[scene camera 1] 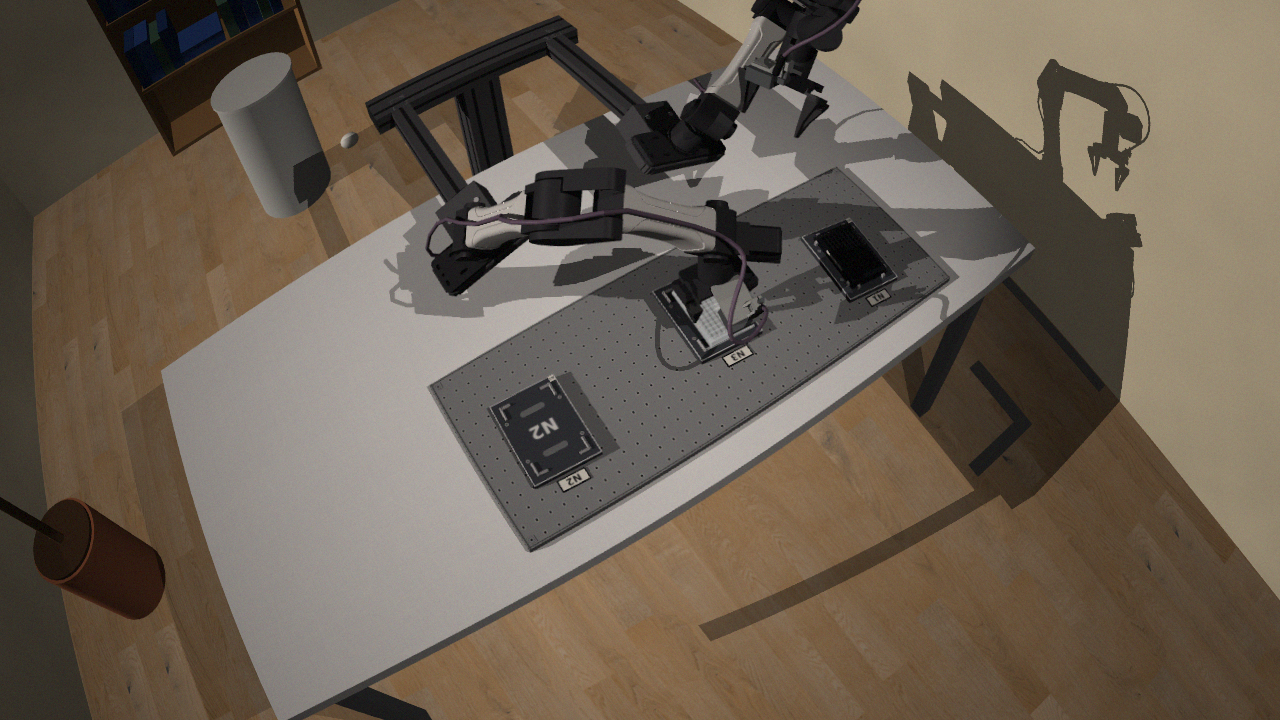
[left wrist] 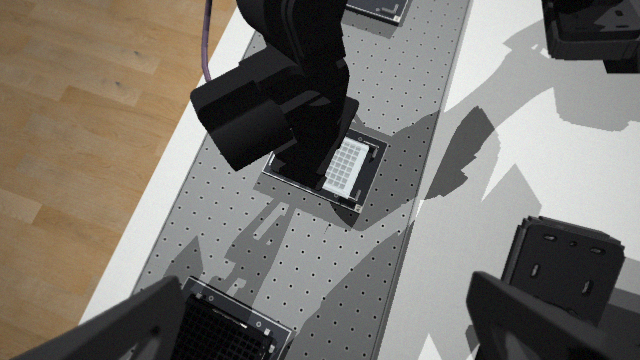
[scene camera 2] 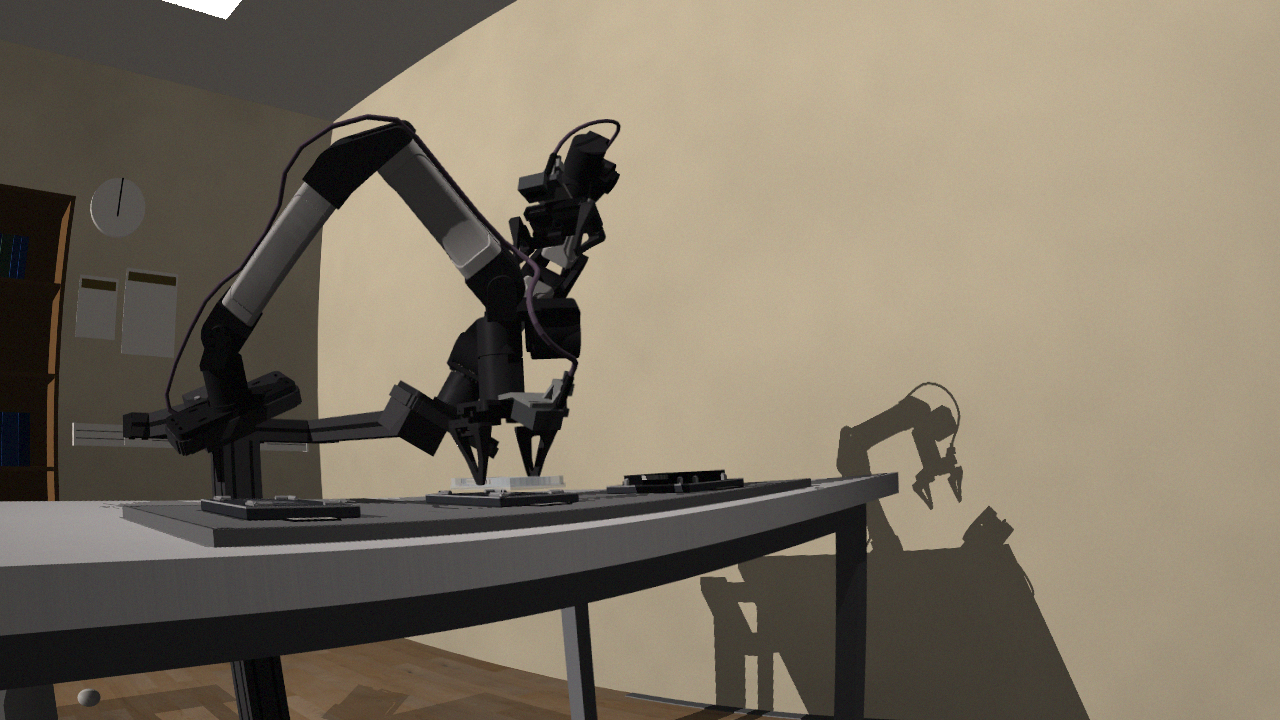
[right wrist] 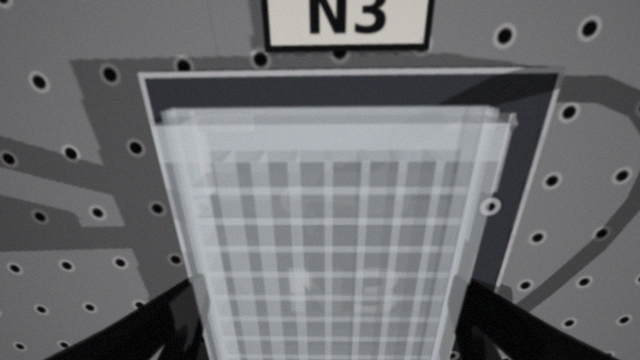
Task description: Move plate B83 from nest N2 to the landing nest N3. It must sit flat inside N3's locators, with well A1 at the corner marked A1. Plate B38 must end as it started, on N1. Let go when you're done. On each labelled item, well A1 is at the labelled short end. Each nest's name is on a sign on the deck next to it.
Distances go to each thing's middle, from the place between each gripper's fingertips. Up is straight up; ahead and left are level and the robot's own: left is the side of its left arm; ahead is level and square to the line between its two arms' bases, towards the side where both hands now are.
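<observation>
With my right hand, I'm 1 cm past the nest N3 [scene camera 2: 467, 501] and 3 cm above it. The clear plate B83 [scene camera 2: 518, 482] is 1 cm below that right hand. There's also the nest N1 [scene camera 1: 889, 275], which is 4 cm ahead of my right hand, 29 cm to the left of it and 3 cm below it, and the black plate B38 [scene camera 1: 853, 271], 4 cm ahead of the same hand, 29 cm to the left of it and 1 cm below it.
My left hand [scene camera 2: 545, 257] is 15 cm to the left of the clear plate B83, 5 cm short of it and 33 cm above it. Measured from my left hand, the black plate B38 is 14 cm to the left, 10 cm ahead and 33 cm below; the nest N1 is 14 cm to the left, 10 cm ahead and 34 cm below; and the nest N3 is 15 cm to the right, 5 cm ahead and 34 cm below.
</observation>
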